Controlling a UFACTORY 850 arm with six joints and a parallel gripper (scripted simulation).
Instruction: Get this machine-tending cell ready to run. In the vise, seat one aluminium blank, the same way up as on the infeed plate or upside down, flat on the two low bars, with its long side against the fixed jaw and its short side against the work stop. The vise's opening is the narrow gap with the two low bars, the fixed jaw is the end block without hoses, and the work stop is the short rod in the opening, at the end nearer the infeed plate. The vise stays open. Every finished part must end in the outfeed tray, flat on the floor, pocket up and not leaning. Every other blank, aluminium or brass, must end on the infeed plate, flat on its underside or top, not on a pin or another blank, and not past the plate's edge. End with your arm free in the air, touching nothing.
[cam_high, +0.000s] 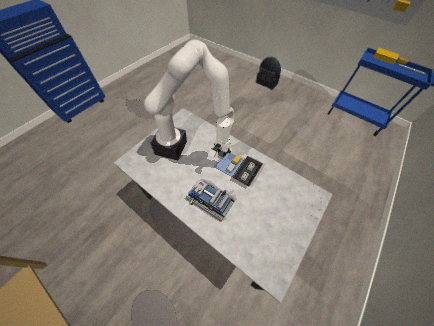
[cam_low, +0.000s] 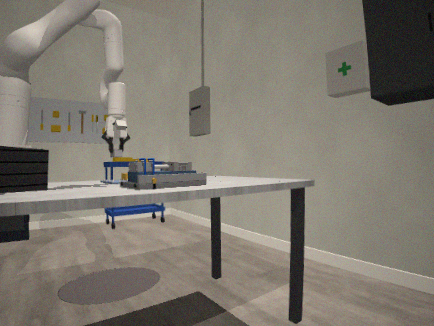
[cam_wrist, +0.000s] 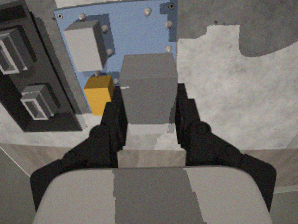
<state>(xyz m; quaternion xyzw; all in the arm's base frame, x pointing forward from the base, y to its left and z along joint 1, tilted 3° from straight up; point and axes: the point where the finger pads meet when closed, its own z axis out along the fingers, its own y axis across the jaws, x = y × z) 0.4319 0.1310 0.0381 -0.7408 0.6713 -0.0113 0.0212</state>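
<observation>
My gripper is now 12 cm short of the blue vise body, 28 cm to the left of it and 13 cm above it. The rest, counted from my hand: grey aluminium blank (2 cm below); then brass blank (8 cm ahead, 10 cm to the left, 14 cm below).
</observation>
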